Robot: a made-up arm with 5 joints. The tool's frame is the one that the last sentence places.
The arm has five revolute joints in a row. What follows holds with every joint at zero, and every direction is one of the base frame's. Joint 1 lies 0.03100 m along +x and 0.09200 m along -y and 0.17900 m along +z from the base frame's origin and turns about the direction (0.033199, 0.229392, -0.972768). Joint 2 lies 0.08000 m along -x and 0.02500 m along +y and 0.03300 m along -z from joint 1 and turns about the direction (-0.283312, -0.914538, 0.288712). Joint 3 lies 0.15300 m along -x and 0.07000 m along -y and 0.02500 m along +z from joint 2 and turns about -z. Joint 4 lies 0.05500 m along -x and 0.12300 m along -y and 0.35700 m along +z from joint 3 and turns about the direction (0.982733, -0.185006, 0.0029). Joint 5 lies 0.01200 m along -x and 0.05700 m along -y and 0.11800 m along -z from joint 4 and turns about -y. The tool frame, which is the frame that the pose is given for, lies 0.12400 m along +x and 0.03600 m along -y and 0.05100 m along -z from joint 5; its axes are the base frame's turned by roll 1.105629, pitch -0.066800 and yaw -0.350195 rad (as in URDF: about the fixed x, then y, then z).
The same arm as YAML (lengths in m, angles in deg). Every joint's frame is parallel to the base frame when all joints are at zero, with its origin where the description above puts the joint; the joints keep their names.
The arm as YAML. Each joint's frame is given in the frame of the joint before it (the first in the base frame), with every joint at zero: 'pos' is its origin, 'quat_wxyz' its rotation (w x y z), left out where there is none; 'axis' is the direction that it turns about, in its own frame. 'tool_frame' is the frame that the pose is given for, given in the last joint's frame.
length_unit: m
angle_unit: deg
joints:
  - joint: joint 1
    pos: [0.031, -0.092, 0.179]
    axis: [0.033199, 0.229392, -0.972768]
  - joint: joint 2
    pos: [-0.08, 0.025, -0.033]
    axis: [-0.283312, -0.914538, 0.288712]
  - joint: joint 3
    pos: [-0.153, -0.07, 0.025]
    axis: "-z"
  - joint: joint 4
    pos: [-0.055, -0.123, 0.357]
    axis: [0.982733, -0.185006, 0.0029]
  - joint: joint 5
    pos: [-0.012, -0.057, -0.118]
    axis: "-y"
tool_frame:
  pos: [0.124, -0.036, -0.051]
  quat_wxyz: [0.840624, 0.511817, -0.119406, -0.130907]

